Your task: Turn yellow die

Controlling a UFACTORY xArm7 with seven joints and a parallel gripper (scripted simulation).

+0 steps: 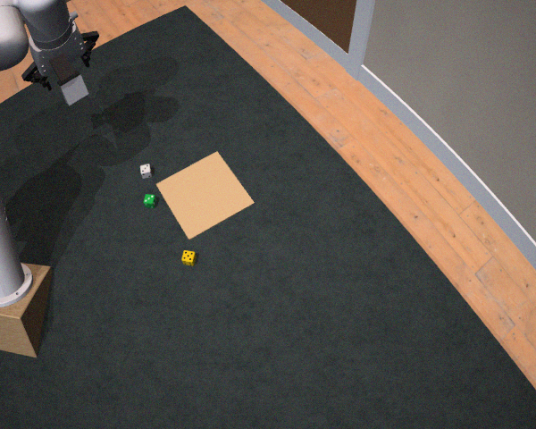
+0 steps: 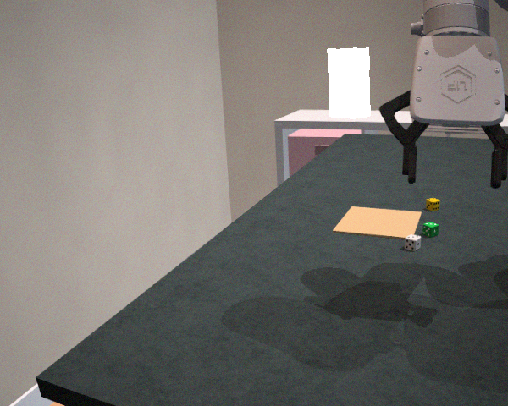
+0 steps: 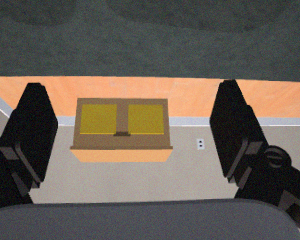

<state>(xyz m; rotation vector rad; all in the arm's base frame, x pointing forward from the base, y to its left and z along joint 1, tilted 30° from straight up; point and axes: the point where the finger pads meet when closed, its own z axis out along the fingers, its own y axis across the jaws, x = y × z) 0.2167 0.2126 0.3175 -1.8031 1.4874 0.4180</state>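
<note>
The yellow die lies 41 cm to the right of my hand, 17 cm below it and 10 cm ahead of it. From my hand the other things lie so: white die 20 cm to the right, 17 cm below, 9 cm ahead; green die 27 cm to the right, 17 cm below, 7 cm ahead; tan mat 30 cm to the right, 18 cm below, 17 cm ahead.
</note>
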